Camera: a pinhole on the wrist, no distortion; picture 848 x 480 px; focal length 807.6 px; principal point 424.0 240.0 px. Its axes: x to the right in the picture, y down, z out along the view. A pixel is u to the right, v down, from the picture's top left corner.
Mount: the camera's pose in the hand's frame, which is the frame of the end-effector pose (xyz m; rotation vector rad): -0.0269 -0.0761 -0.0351 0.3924 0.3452 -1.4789
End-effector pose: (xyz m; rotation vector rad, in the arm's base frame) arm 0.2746 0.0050 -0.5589 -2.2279 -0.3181 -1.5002
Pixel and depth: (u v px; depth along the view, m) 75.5 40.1 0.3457
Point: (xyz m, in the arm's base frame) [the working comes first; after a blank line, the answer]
In the camera's frame: -0.1492 -0.0856 0.3457

0.4572 0.2638 -0.7598
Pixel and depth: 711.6 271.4 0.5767
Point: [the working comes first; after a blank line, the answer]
In the camera's frame: 0.2054 0.0224 0.5767

0.3724 0.6455 -0.5652
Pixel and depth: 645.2 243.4 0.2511
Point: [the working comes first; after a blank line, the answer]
In the camera's frame: 0.0688 0.0011 0.2511

0.2880 0.3021 -0.5758
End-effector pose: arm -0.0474 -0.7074 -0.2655 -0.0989 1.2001 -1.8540
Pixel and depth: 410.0 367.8 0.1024
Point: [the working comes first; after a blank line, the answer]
In the camera's frame: -0.0018 0.0162 0.1024

-0.0880 -0.7230 -0.1386
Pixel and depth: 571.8 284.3 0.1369
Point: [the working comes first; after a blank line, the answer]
In the camera's frame: 0.0251 0.0075 0.1369

-0.0999 -0.7252 -0.0958
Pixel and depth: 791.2 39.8 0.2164
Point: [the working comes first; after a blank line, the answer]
In the camera's frame: 0.0984 -0.0536 0.2164

-0.1149 -0.6950 0.0238
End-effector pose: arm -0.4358 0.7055 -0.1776 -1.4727 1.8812 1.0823
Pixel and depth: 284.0 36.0 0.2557
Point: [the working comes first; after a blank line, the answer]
In the camera's frame: -0.0443 -0.0646 0.2557

-0.2744 0.9190 -0.2587
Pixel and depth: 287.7 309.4 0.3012
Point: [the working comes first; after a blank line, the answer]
In the camera's frame: -0.0508 0.0259 0.3012

-0.2930 0.9086 -0.3579
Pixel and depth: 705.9 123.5 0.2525
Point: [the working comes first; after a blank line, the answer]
In the camera's frame: 0.0881 -0.0364 0.2525

-0.1701 0.8368 -0.2851
